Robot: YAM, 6 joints.
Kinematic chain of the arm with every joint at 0, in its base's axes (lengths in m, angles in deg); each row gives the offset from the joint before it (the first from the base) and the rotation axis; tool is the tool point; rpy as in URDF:
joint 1: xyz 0 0 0.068 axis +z
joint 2: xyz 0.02 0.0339 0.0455 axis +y
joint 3: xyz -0.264 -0.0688 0 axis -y
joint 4: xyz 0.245 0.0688 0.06 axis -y
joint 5: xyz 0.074 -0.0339 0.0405 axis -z
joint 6: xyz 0.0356 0 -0.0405 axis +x
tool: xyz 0 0 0 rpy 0 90 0
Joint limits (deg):
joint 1: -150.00..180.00
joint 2: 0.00..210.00
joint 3: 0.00..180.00
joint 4: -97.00..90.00
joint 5: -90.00..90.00
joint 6: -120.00..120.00
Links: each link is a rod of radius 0.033 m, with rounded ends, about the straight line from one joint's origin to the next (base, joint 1, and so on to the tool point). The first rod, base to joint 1, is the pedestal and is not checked.
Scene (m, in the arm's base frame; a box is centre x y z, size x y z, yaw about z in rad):
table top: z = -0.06
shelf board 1: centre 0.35 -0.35 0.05 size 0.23 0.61 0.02 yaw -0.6
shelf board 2: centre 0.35 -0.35 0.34 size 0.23 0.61 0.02 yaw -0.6
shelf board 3: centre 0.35 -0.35 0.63 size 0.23 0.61 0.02 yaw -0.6
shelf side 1: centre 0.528 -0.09 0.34 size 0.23 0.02 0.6 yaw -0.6
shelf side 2: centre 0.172 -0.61 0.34 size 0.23 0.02 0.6 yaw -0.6
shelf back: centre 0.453 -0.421 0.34 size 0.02 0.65 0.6 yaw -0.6
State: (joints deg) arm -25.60 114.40 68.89 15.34 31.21 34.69
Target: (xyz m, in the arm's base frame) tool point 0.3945 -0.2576 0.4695
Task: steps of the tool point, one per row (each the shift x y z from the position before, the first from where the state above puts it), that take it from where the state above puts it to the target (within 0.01 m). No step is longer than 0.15 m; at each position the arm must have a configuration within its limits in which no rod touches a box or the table.
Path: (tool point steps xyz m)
1: -0.0466 0.0384 0.0118
2: -0.0520 0.0354 0.0001
3: -0.0547 0.0311 -0.0118
4: 0.0291 -0.0260 0.0933
5: -0.0018 -0.0161 0.1036
6: -0.0320 -0.0005 0.1038
7: 0.0433 -0.0273 0.0161
8: 0.0440 -0.0291 0.0053
9: 0.0425 -0.0299 -0.0053
10: 0.0394 -0.0295 -0.0161

